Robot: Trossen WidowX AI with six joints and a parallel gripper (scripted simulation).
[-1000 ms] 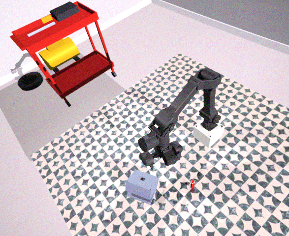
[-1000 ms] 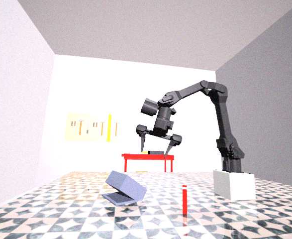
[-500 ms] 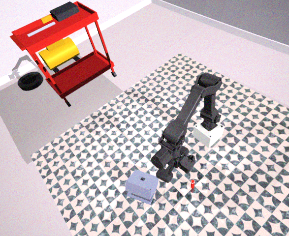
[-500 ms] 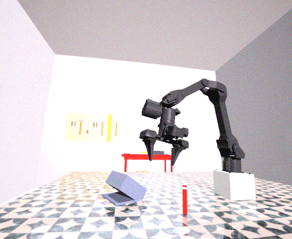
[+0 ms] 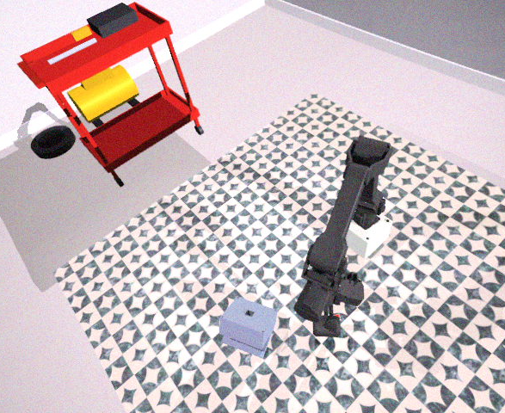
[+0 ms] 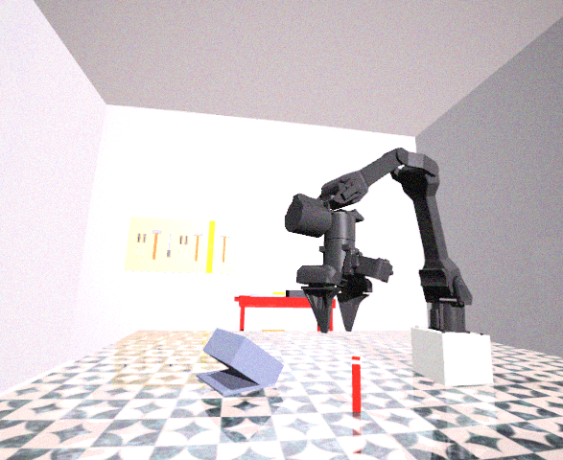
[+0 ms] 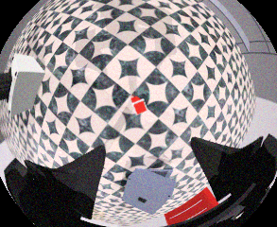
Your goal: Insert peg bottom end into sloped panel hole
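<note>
The red peg is 30 mm behind my gripper tip, 20 mm to the left of it and 60 mm below it. Also, from my gripper tip: sloped panel: 160 mm ahead, 130 mm to the right, 70 mm below.
</note>
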